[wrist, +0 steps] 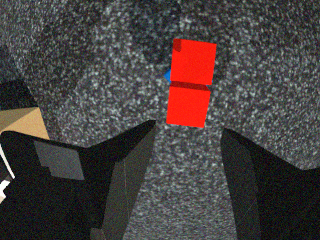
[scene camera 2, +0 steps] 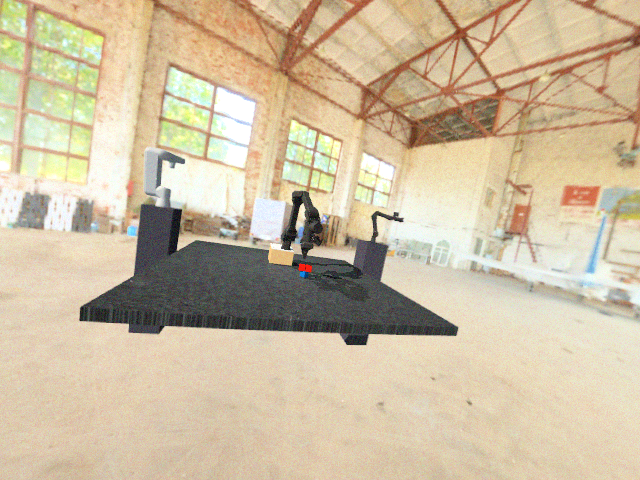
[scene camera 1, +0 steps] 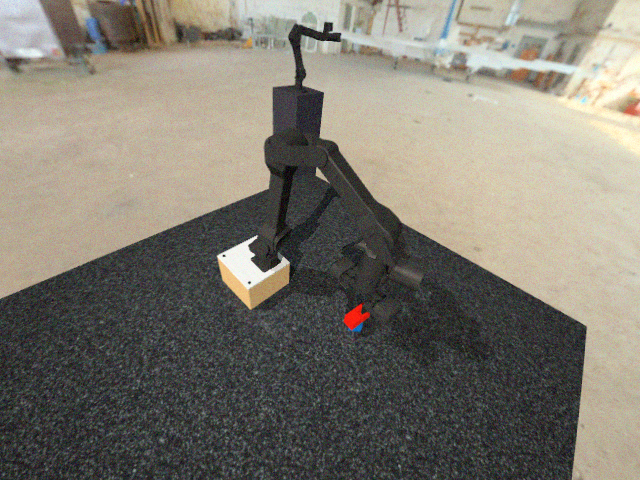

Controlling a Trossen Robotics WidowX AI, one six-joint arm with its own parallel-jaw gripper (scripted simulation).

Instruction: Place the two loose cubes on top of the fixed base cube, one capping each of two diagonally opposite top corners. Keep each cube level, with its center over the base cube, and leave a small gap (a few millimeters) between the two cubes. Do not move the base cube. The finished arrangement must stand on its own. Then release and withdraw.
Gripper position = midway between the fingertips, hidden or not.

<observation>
In view: my gripper [wrist: 189, 131], a red cube [wrist: 188, 102] and a red cube [wrist: 192, 62].
</observation>
